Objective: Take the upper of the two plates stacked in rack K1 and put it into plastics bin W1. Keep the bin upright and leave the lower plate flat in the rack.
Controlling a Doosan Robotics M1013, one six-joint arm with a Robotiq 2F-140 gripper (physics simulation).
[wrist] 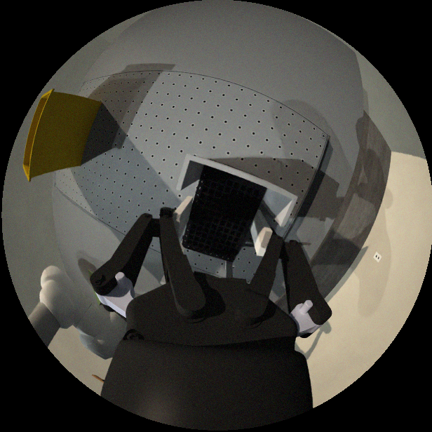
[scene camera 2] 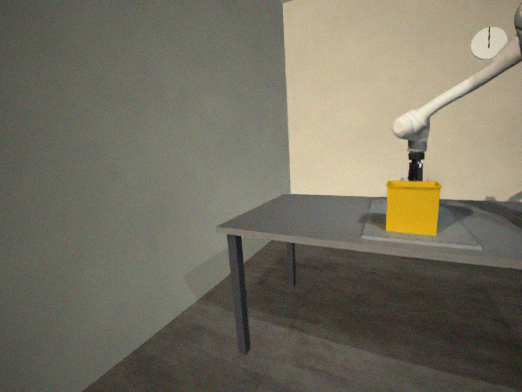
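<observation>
I can see a yellow bin W1 (scene camera 2: 412, 206), but scene camera 2 does not show the black gridded plate, which is hidden by the yellow bin W1. The wrist view is where I find that black gridded plate (wrist: 224, 205), and my gripper (wrist: 221, 212) is visible to me as well.
</observation>
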